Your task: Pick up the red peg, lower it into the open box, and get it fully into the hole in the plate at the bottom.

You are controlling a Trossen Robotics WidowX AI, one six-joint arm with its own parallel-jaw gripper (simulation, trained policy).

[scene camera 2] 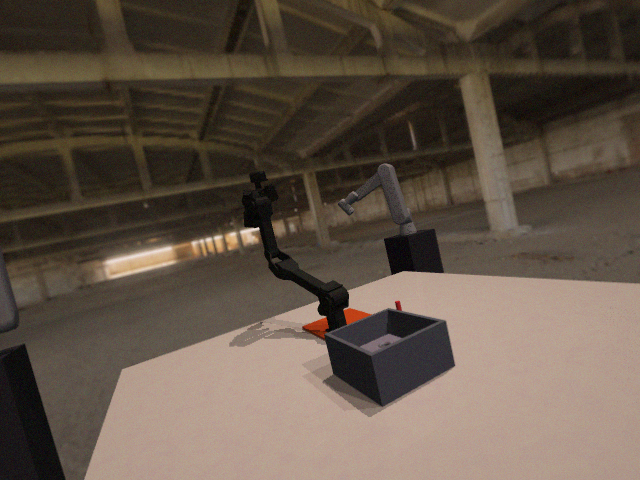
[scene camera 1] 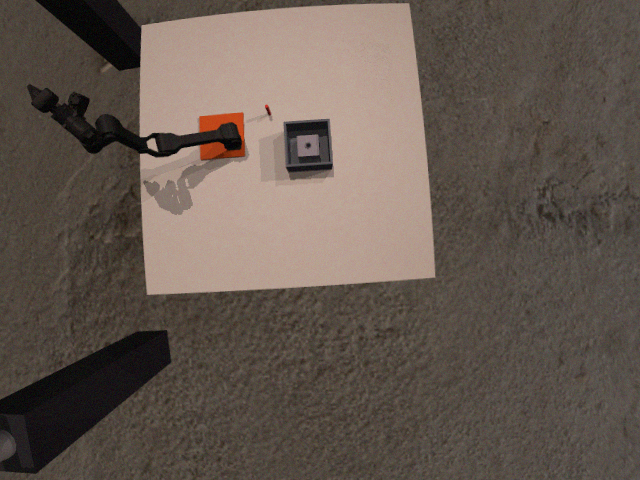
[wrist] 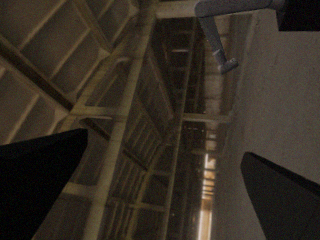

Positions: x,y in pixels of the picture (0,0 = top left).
Labels:
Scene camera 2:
dark grey box: 424,352
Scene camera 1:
my gripper: 37,92
dark grey box: 292,129
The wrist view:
my gripper: 165,148

